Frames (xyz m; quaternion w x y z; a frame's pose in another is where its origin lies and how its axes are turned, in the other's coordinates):
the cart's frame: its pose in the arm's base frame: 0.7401 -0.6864 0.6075 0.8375 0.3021 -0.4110 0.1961
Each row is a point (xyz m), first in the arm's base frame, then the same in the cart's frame.
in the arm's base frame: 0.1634 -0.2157 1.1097
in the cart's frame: 0.1054 0.8544 0.2555
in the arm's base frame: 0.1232 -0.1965 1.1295
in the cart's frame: 0.0994 0.8986 0.2751
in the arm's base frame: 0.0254 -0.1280 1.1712
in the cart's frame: 0.0813 1.0201 0.3051
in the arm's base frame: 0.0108 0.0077 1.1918
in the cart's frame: 0.1002 1.1361 0.2328
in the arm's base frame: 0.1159 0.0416 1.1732
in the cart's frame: 0.1495 1.0942 0.1414
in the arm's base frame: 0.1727 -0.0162 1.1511
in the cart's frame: 0.1602 1.0110 0.1370
